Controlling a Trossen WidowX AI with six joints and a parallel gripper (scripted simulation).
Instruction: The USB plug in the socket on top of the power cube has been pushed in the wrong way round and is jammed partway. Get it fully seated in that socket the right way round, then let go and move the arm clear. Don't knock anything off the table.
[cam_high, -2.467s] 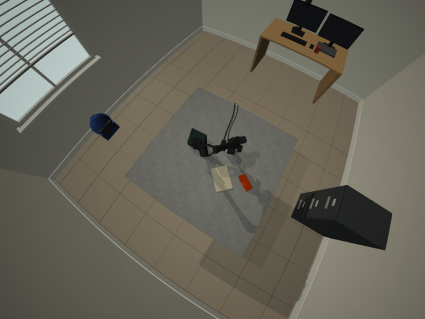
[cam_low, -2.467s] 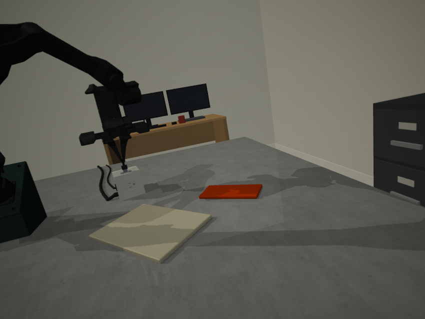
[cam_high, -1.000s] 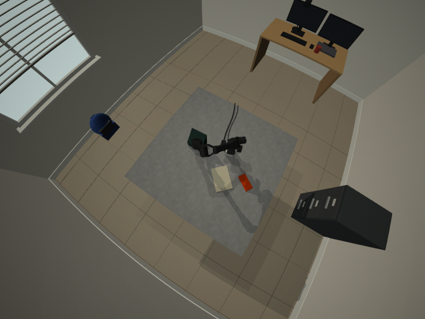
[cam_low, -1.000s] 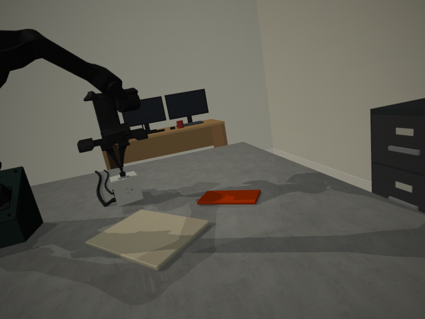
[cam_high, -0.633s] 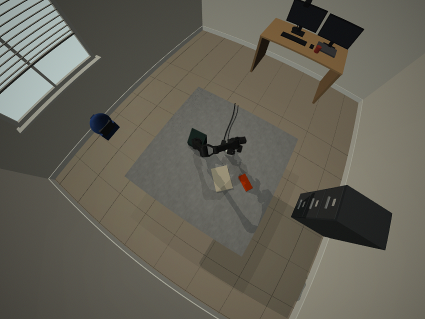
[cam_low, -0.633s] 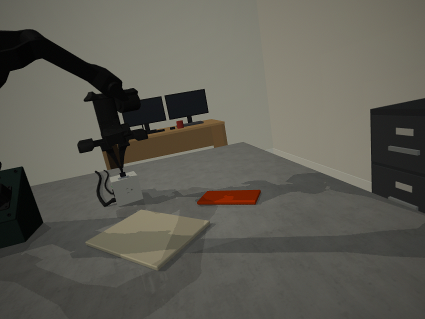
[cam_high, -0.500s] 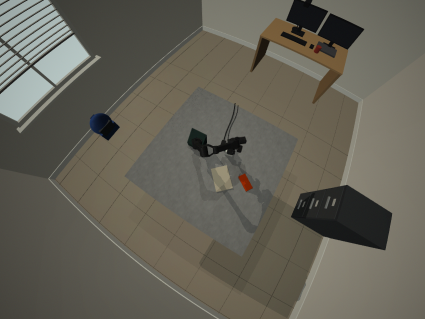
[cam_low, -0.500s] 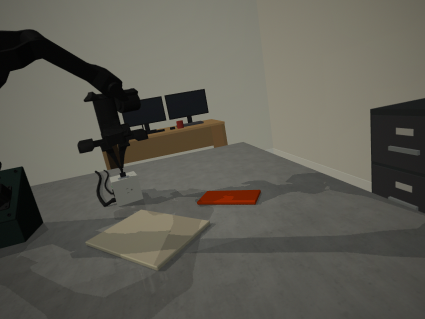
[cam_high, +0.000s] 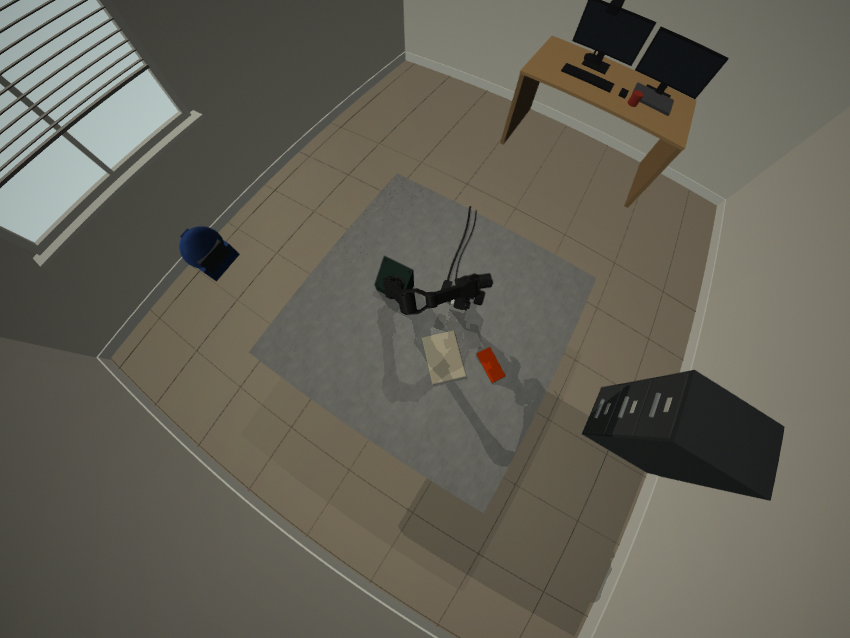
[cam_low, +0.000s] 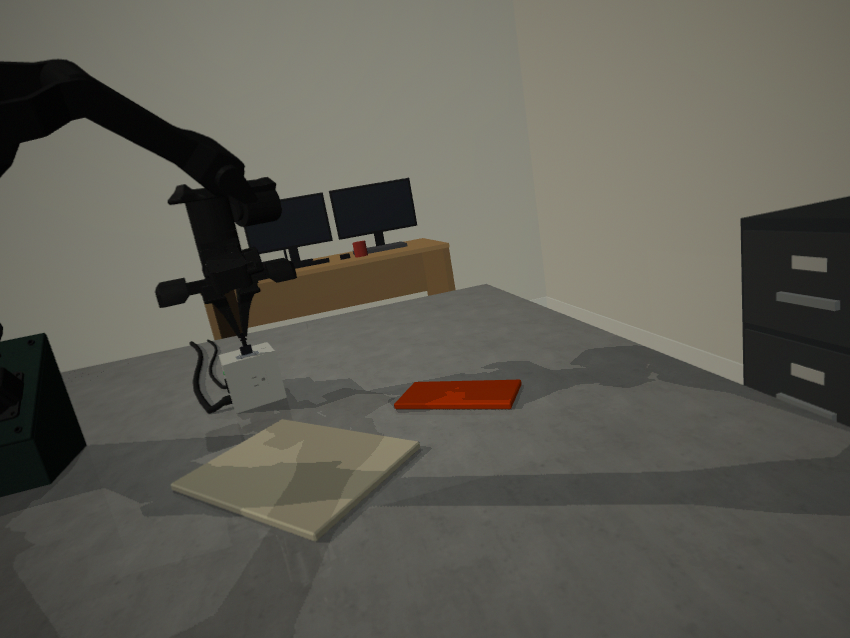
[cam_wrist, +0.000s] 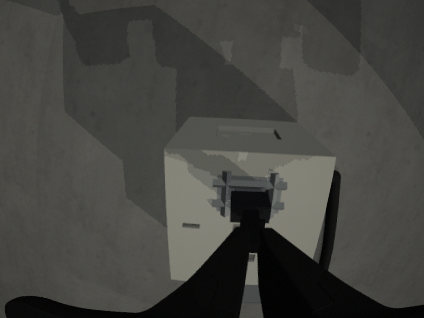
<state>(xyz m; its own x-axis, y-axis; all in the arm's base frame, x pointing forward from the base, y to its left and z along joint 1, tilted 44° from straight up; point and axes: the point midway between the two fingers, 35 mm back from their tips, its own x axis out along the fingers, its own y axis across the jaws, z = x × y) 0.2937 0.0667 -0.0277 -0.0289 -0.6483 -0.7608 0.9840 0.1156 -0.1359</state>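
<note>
Now: the USB plug 2 cm below my gripper tip. Also, from my gripper tip: red flat slab: 26 cm ahead, 19 cm to the right, 10 cm below; socket: 4 cm below; beige flat board: 5 cm ahead, 26 cm to the right, 10 cm below.
</note>
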